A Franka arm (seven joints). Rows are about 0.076 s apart.
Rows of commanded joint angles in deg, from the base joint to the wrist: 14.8, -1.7, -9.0, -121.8, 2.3, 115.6, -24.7; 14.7, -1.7, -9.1, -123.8, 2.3, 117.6, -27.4; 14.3, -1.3, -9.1, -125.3, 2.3, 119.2, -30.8; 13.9, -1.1, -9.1, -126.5, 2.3, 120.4, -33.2; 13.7, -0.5, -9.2, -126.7, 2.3, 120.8, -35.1; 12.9, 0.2, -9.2, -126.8, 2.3, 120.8, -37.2; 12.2, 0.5, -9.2, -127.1, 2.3, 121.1, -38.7; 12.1, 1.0, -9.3, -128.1, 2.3, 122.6, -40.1
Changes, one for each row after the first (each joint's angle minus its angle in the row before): -0.1, 0.0, -0.1, -2.0, 0.0, 2.0, -2.7; -0.4, 0.4, 0.0, -1.5, 0.0, 1.6, -3.4; -0.4, 0.2, 0.0, -1.2, 0.0, 1.2, -2.4; -0.2, 0.6, -0.1, -0.2, 0.0, 0.4, -1.9; -0.8, 0.7, 0.0, -0.1, 0.0, 0.0, -2.1; -0.7, 0.3, 0.0, -0.3, 0.0, 0.3, -1.5; -0.1, 0.5, -0.1, -1.0, 0.0, 1.5, -1.4
